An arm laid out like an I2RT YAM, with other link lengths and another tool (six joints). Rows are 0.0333 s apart.
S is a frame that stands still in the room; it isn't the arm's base.
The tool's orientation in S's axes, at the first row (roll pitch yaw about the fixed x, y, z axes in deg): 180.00, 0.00, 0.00
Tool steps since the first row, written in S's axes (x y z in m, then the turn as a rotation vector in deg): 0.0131, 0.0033, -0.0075, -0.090, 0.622, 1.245; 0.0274, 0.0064, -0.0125, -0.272, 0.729, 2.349; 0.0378, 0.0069, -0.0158, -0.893, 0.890, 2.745; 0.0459, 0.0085, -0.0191, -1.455, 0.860, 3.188; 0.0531, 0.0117, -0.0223, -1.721, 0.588, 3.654; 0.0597, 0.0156, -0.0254, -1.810, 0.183, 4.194; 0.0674, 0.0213, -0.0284, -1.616, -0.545, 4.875; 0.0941, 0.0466, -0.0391, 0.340, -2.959, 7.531; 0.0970, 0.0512, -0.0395, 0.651, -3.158, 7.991; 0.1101, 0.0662, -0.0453, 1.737, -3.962, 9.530; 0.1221, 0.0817, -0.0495, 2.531, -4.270, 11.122; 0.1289, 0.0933, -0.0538, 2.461, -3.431, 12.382
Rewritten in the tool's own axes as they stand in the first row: 0.0131, -0.0033, 0.0075, -0.090, -0.622, -1.245; 0.0274, -0.0064, 0.0125, -0.272, -0.729, -2.349; 0.0378, -0.0069, 0.0158, -0.893, -0.890, -2.745; 0.0459, -0.0085, 0.0191, -1.455, -0.860, -3.188; 0.0531, -0.0117, 0.0223, -1.721, -0.588, -3.654; 0.0597, -0.0156, 0.0254, -1.810, -0.183, -4.194; 0.0674, -0.0213, 0.0284, -1.616, 0.545, -4.875; 0.0941, -0.0466, 0.0391, 0.340, 2.959, -7.531; 0.0970, -0.0512, 0.0395, 0.651, 3.158, -7.991; 0.1101, -0.0662, 0.0453, 1.737, 3.962, -9.530; 0.1221, -0.0817, 0.0495, 2.531, 4.270, -11.122; 0.1289, -0.0933, 0.0538, 2.461, 3.431, -12.382
